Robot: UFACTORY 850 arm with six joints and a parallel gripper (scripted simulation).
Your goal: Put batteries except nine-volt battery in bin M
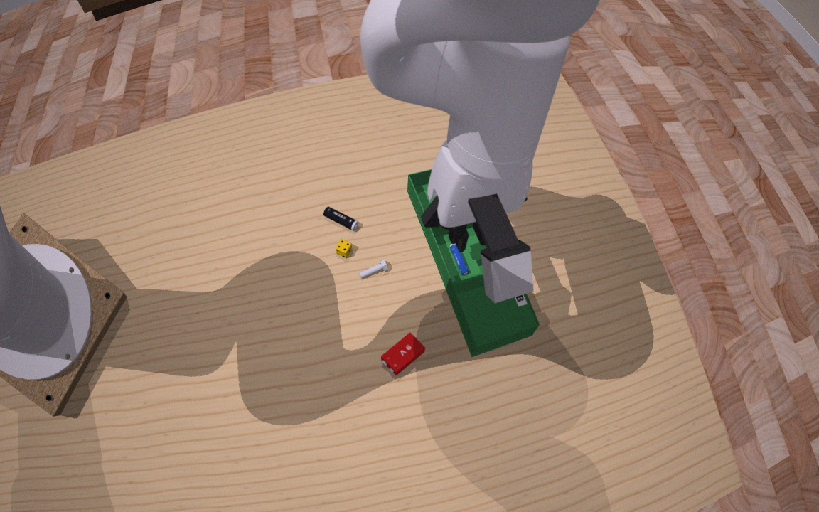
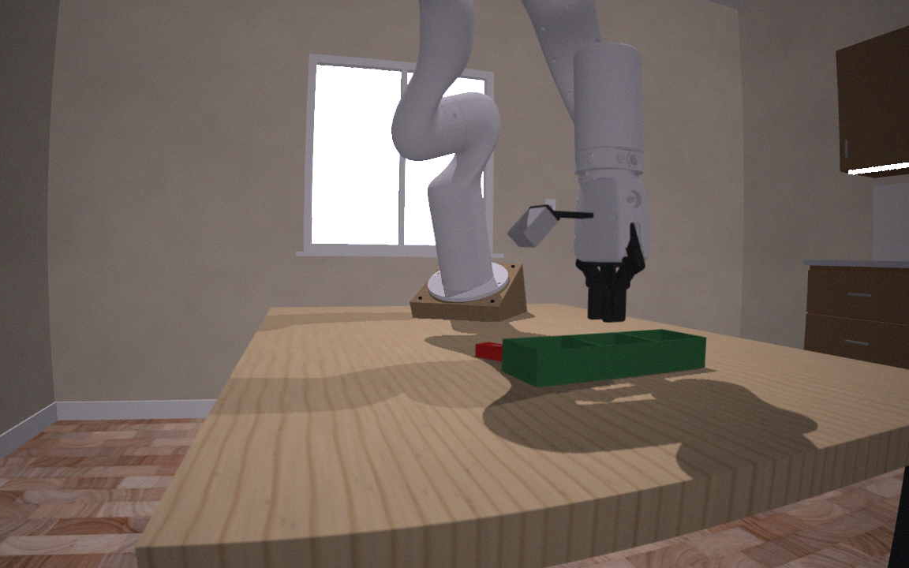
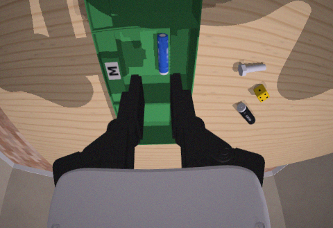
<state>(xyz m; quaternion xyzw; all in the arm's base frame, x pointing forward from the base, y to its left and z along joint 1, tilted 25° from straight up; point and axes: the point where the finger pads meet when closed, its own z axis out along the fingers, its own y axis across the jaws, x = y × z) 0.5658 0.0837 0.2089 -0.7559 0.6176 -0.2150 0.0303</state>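
Now: the black battery 15 cm behind my hand, 8 cm to the left of it and 7 cm below it. From my hand the other things lie so: white bolt 11 cm behind, 8 cm below; then green three-part bin 6 cm below, 1 cm ahead; then blue battery 7 cm below, 1 cm behind.
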